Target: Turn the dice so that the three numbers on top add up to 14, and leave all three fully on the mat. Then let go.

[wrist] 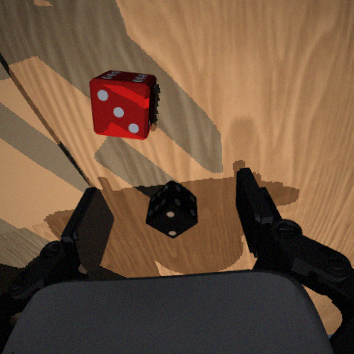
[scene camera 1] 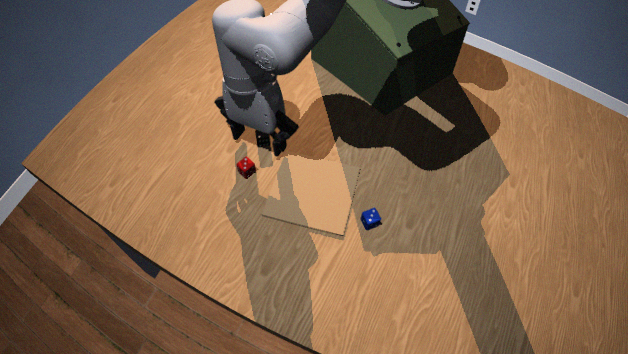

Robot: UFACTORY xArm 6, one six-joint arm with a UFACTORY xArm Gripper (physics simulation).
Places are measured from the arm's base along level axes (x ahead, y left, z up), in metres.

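Pixels of known places: gripper, between the fingertips: (wrist: 168, 194) (scene camera 1: 259, 142).
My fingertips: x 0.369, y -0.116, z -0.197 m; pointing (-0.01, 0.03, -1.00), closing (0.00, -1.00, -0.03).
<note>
Ahead of a thing's pixels: the offset from my fingertips to its top centre. Level surfaces: height alone.
My gripper (scene camera 1: 258, 138) (wrist: 168, 194) is open, its fingers wide apart on either side of a black die @[dx -0.013, dy +0.000, dz +0.013 m] (scene camera 1: 263, 141) (wrist: 172, 210). The black die stands apart from both fingers and is off the mat; it is in dark shadow and I cannot tell its top number. A red die @[dx +0.060, dy +0.009, dz +0.013 m] (scene camera 1: 246, 167) (wrist: 120, 107) lies on the table left of the mat in the scene view, three pips up. A blue die @[dx +0.054, dy +0.247, dz +0.013 m] (scene camera 1: 371, 219) lies right of the mat; its top pips are too small to count surely. The light tan square mat @[dx +0.043, dy +0.134, dz -0.008 m] (scene camera 1: 322, 197) (wrist: 30, 160) has no die on it.
The wooden table @[dz -0.012 m] (scene camera 1: 165, 200) carries the mat and dice. A large green box (scene camera 1: 350, 65) stands behind the mat at the upper right. The grey arm reaches in from the top of the scene view. The table's front edge runs along the lower left.
</note>
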